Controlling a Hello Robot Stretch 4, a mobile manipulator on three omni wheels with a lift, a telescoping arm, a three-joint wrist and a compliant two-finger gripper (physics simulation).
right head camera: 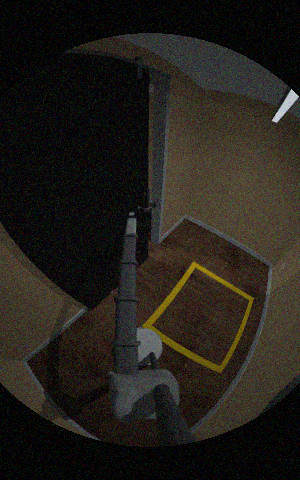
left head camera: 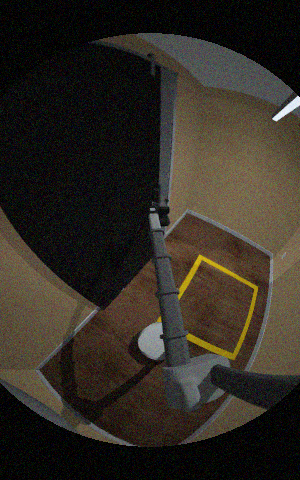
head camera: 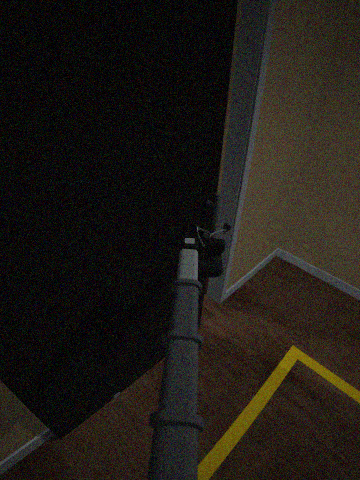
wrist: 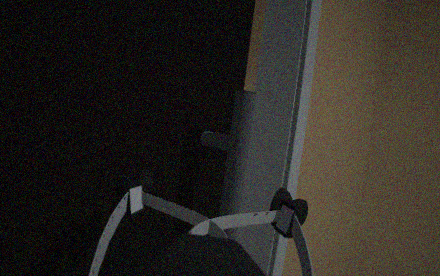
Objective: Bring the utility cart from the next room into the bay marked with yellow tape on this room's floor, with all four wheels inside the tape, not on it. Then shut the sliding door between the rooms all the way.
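Where they show: gripper, fingertip midpoint: (right head camera: 145, 203) (left head camera: 157, 199) (head camera: 210, 223) (wrist: 212, 194); robot's base, link origin: (right head camera: 141, 345) (left head camera: 157, 340).
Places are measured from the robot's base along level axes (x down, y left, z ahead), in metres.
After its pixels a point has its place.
Observation:
My gripper (head camera: 213, 231) (wrist: 212, 194) {z 1.027, x -0.963, y -0.086 m} is open, its fingertips wide apart, at the right side of the black doorway. Its right fingertip overlaps the pale trim beside the grey door jamb (head camera: 245, 75) {z 1.475, x -1.535, y -0.216 m} (left head camera: 167, 125) {z 1.459, x -1.578, y -0.233 m} (right head camera: 160, 125) {z 1.457, x -1.612, y -0.236 m} (wrist: 275, 110) {z 1.468, x -1.092, y -0.223 m} in the wrist view; contact cannot be told. A dark grey upright handle bar (wrist: 241, 125) {z 1.085, x -1.033, y -0.109 m} with a short peg shows ahead of the fingers, with none of it seen between them. The sliding door's panel cannot be made out in the dark. The yellow tape bay (head camera: 248, 415) {z 0.614, x 0.026, y -0.400 m} (left head camera: 229, 273) {z 0.666, x 0.027, y -1.169 m} (right head camera: 223, 282) {z 0.671, x 0.026, y -1.168 m} lies on the wooden floor. The utility cart does not show.
My extended arm (head camera: 185, 360) {z 0.334, x -1.087, y -0.007 m} (left head camera: 167, 300) {z 0.199, x -1.090, y 0.007 m} (right head camera: 126, 285) {z 0.282, x -1.087, y -0.003 m} reaches across the floor to the doorway. My round white base (left head camera: 150, 341) {z 0.007, x -0.187, y 0.080 m} (right head camera: 150, 345) {z 0.009, x -0.187, y -0.091 m} stands close to the bay's near corner. Tan walls with pale skirting (head camera: 320, 272) {z 1.816, x -0.041, y -1.236 m} bound the room behind the bay.

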